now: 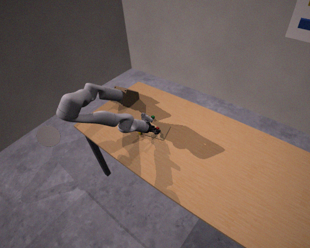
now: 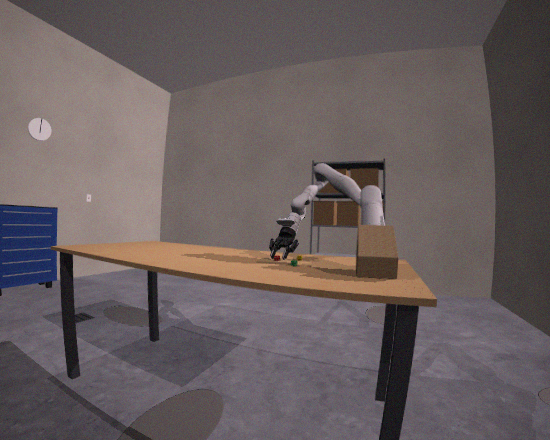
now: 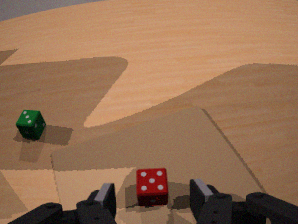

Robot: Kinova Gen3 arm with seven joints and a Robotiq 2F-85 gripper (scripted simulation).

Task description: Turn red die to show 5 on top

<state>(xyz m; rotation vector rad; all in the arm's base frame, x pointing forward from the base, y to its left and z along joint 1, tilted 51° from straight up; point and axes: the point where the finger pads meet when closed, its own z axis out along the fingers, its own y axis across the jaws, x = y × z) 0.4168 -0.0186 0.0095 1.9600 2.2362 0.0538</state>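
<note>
The red die lies 20 mm to the left of my hand and 10 mm below it. From my hand the other things lie so: tan mat 20 mm below, 10 mm to the left, 10 mm ahead; yellow die 80 mm to the right, 70 mm behind, 10 mm below; green die 110 mm behind, 90 mm to the left, 10 mm below.
</note>
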